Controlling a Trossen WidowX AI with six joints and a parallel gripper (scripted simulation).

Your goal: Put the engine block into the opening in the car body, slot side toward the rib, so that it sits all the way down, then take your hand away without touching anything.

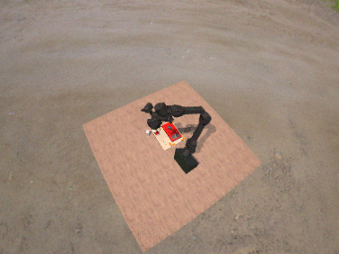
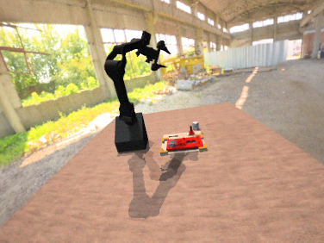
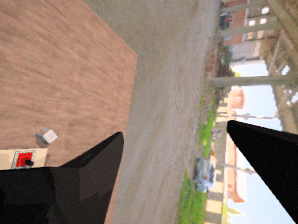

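Now: gripper tip 110 mm short of the engine block, 90 mm to the left of it and 460 mm above it. Also, from my gripper tip: cream base plate: 20 mm behind, 240 mm to the right, 470 mm below.
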